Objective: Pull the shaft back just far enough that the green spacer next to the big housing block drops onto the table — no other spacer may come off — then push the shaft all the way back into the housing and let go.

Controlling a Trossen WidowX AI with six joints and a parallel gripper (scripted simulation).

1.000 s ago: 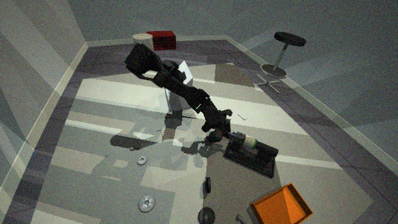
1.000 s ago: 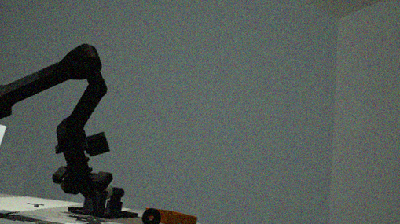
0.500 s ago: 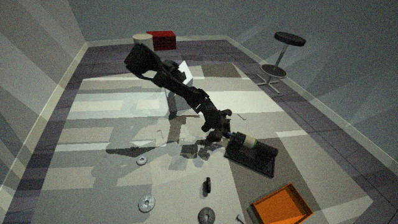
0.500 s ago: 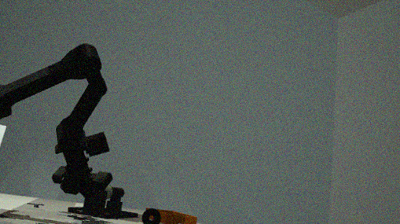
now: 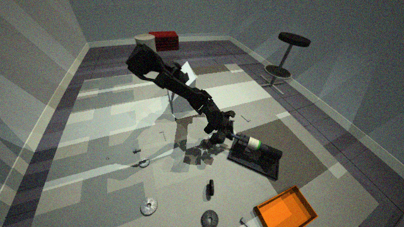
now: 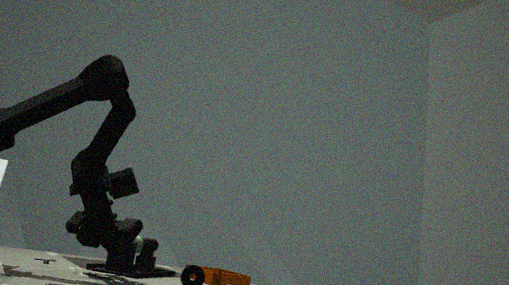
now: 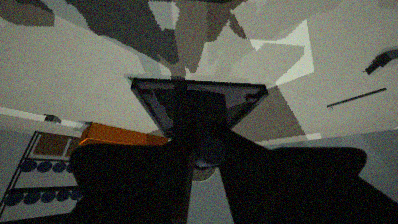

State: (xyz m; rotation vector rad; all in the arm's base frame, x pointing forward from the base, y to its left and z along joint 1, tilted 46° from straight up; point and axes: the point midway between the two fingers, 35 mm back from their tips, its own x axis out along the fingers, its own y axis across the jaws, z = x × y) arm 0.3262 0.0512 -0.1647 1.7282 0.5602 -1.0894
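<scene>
The shaft lies 3 cm to the left of my gripper tip, 2 cm ahead of it and 2 cm above it. The rest, counted from my gripper tip: green spacer (9 cm to the left, 7 cm ahead, 2 cm above); orange tray (32 cm ahead, 9 cm to the left, 5 cm below); white spacer (6 cm to the left, 5 cm ahead, 2 cm above).
</scene>
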